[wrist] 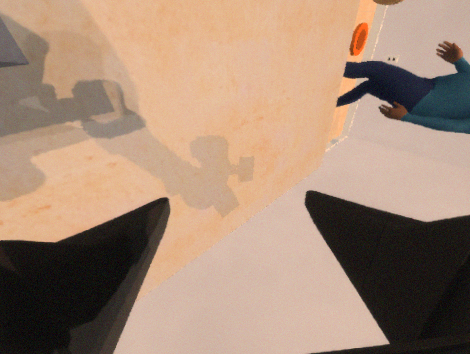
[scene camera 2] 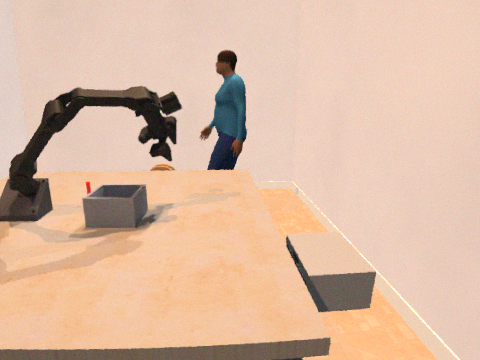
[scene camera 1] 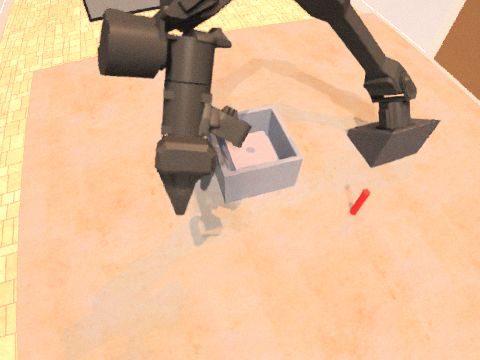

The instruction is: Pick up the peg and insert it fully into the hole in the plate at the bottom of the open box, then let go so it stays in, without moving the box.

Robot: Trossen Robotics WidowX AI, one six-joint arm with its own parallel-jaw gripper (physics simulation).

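Pixels of known places: gripper, between the fingertips: (wrist: pixel 238 200) (scene camera 2: pixel 173 152) (scene camera 1: pixel 179 199); arm's base, origin of its link: (scene camera 2: pixel 29 188) (scene camera 1: pixel 396 127).
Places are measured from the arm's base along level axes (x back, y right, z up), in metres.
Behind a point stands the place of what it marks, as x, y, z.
Observation:
The red peg (scene camera 1: pixel 360 202) {-0.166, -0.128, -0.039} (scene camera 2: pixel 88 187) {-0.163, -0.118, -0.031} stands upright on the table, apart from the box, near the arm's base. The grey open box (scene camera 1: pixel 264 181) {-0.330, -0.020, -0.041} (scene camera 2: pixel 109 213) {-0.330, 0.140, -0.042} sits on the table, and a corner of it (wrist: pixel 9 49) {-0.404, -0.018, -0.052} shows at the left edge of the wrist view. In scene camera 1, the pink plate (scene camera 1: pixel 246 159) {-0.348, 0.038, -0.033} lies at its bottom with a small round hole (scene camera 1: pixel 251 149) {-0.325, 0.068, -0.042} near the middle. My gripper (scene camera 1: pixel 181 212) {-0.502, -0.100, 0.107} (scene camera 2: pixel 173 151) {-0.502, -0.100, 0.107} (wrist: pixel 238 200) {-0.502, -0.100, 0.107} is open and empty, high above the table, off to the side of the box away from the peg. The peg does not show in the wrist view.
The arm's base (scene camera 1: pixel 395 142) {-0.026, -0.035, -0.006} (scene camera 2: pixel 26 202) {-0.008, 0.042, -0.037} stands on the table (scene camera 1: pixel 280 280) {-0.366, -0.205, -0.091} (scene camera 2: pixel 200 300) {-0.629, 0.518, -0.091} near the peg. A person (scene camera 2: pixel 231 107) (wrist: pixel 400 90) is beyond the table's far edge. A grey block (scene camera 2: pixel 340 287) is beside the table, and an orange round object (wrist: pixel 359 39) shows beyond its edge.

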